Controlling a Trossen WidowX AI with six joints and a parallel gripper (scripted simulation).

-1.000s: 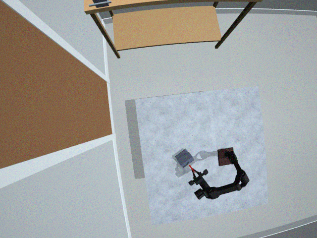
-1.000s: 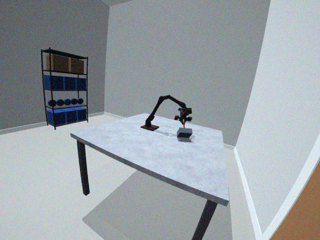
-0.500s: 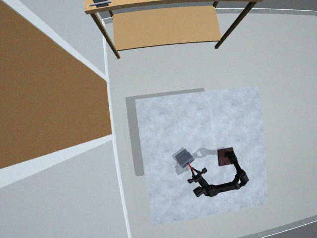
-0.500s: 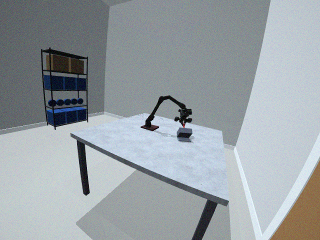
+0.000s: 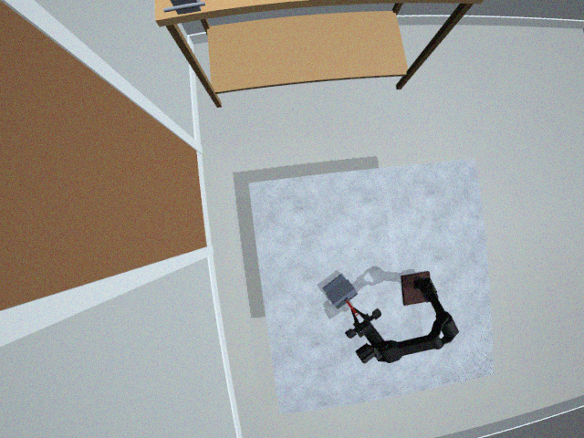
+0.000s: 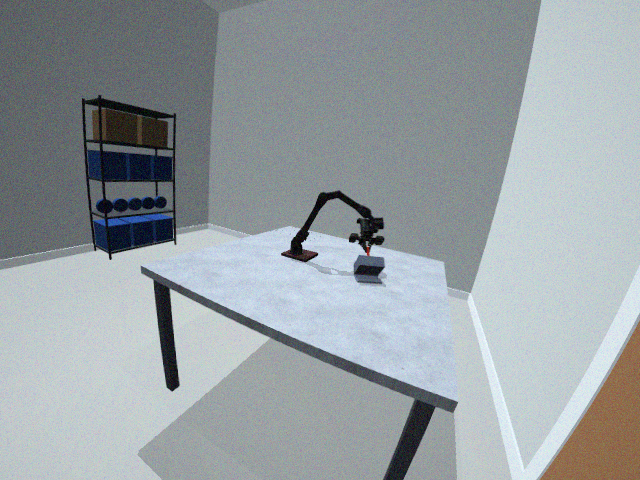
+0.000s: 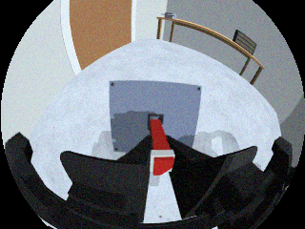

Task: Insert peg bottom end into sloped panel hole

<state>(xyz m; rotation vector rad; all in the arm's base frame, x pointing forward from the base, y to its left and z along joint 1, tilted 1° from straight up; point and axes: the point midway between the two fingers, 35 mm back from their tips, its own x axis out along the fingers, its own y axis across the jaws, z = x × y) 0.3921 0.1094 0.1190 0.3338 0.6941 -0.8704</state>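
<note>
Now: gripper tip 10 mm to the right of the red peg, 10 mm below it and 10 mm past it. From my gripper tip the other things lie so: grey sloped panel: 50 mm to the right, 50 mm below, 40 mm ahead.
</note>
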